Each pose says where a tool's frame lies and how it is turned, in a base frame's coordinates. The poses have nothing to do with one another.
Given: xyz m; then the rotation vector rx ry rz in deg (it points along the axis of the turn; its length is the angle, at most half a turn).
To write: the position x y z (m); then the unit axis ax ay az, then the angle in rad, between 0 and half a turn. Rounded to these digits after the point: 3 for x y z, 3 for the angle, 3 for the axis.
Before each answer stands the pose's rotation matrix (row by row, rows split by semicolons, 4 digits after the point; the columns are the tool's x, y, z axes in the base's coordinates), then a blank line. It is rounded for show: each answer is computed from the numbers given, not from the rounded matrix.
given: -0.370, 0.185, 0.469, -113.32, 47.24, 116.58
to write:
-0.0944 -0.4981 -0.8620; -0.2425 -0.8283 0.5051; -0.9656 0.2567 -0.0426

-0.370, 0.185, 0.469, -0.669, 0.279, 0.689, 2.955
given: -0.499, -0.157, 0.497, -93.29, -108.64, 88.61
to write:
-0.3720 0.6017 -0.7068; 0.8133 -0.1556 -0.5606; -0.4473 -0.7834 -0.4315

-0.499, -0.157, 0.497, -0.554, -0.645, 0.526, 2.939
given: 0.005, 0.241, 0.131, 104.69, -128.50, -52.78
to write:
-0.2720 -0.8547 -0.4421; -0.9187 0.0940 0.3836; -0.2863 0.5105 -0.8108

0.005, 0.241, 0.131, 0.602, -0.739, -0.303, 3.036
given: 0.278, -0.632, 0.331, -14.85, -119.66, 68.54
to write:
-0.7312 -0.1644 -0.6621; 0.4879 0.5523 -0.6760; 0.4768 -0.8173 -0.3236

0.278, -0.632, 0.331, -0.107, -0.863, 0.494, 2.421
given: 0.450, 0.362, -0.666, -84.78, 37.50, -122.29
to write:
-0.3163 0.1003 0.9433; -0.6119 -0.7815 -0.1221; 0.7249 -0.6158 0.3086

0.450, 0.362, -0.666, -0.552, 0.244, -0.797, 2.678
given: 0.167, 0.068, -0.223, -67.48, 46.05, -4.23
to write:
0.7260 -0.3470 0.5937; -0.4493 0.4143 0.7915; -0.5206 -0.8414 0.1448

0.167, 0.068, -0.223, -0.825, 0.563, -0.052, 1.428
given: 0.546, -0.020, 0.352, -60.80, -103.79, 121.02
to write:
-0.7344 0.3151 -0.6011; 0.5461 -0.2516 -0.7991; -0.4031 -0.9151 0.0127

0.546, -0.020, 0.352, -0.356, -0.608, 0.709, 2.978
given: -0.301, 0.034, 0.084, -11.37, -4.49, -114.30
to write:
-0.4079 0.9070 0.1044; -0.8960 -0.4197 0.1449; 0.1753 -0.0345 0.9839

-0.301, 0.034, 0.084, -0.099, -0.039, -0.994, 2.006
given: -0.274, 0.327, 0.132, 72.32, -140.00, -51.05
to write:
-0.5934 -0.6501 -0.4746; -0.8030 0.4377 0.4046; -0.0553 0.6211 -0.7817

-0.274, 0.327, 0.132, 0.437, -0.845, -0.308, 2.891
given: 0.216, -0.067, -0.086, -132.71, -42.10, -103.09
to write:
0.1765 0.4411 0.8799; 0.3010 -0.8753 0.3784; 0.9371 0.1980 -0.2873

0.216, -0.067, -0.086, -0.766, -0.243, -0.595, 3.024
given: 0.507, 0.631, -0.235, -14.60, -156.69, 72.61
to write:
-0.9791 0.1030 -0.1756; 0.2006 0.6360 -0.7452; 0.0349 -0.7648 -0.6433

0.507, 0.631, -0.235, -0.084, -0.904, 0.419, 3.025
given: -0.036, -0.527, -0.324, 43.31, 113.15, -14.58
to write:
-0.3376 0.6049 0.7212; 0.4023 0.7854 -0.4704; -0.8510 0.1313 -0.5085

-0.036, -0.527, -0.324, 0.355, 0.927, -0.119, 2.130
